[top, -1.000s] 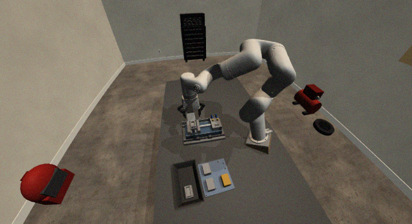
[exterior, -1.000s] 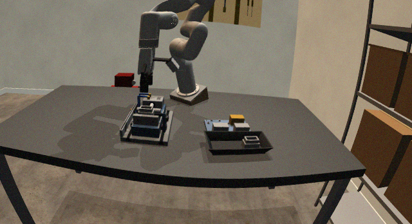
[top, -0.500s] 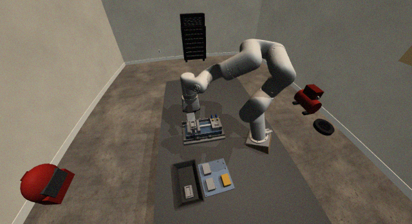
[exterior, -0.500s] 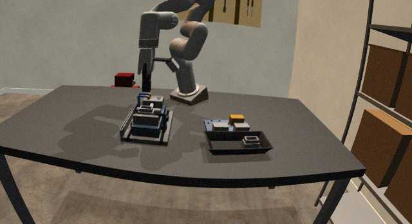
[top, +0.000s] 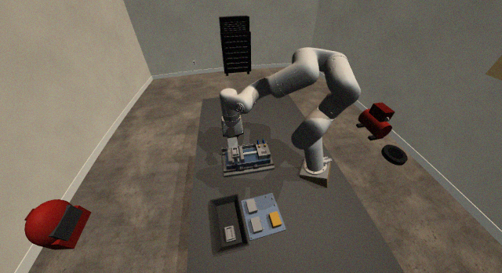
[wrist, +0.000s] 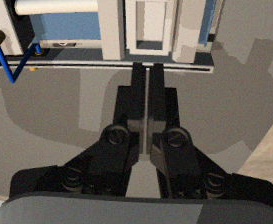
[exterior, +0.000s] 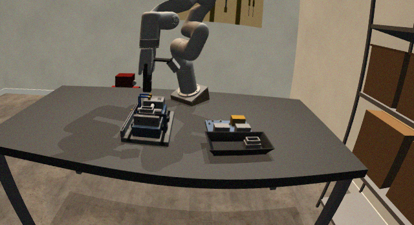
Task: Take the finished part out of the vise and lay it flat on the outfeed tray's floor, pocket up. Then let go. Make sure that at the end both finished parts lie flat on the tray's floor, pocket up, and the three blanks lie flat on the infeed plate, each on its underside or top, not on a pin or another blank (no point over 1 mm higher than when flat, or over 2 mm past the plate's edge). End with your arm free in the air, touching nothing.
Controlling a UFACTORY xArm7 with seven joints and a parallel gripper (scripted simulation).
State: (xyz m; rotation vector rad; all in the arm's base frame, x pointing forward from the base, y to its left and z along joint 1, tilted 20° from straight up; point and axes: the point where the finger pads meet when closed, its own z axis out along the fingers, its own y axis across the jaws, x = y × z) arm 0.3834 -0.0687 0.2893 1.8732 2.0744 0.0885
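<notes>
Right now my hand is 160 mm above the blue vise and 70 mm past it. From my hand the other things lie so: blue plate (330 mm to the left, 200 mm below, 110 mm behind); then orange block (370 mm to the left, 170 mm below, 160 mm behind).
</notes>
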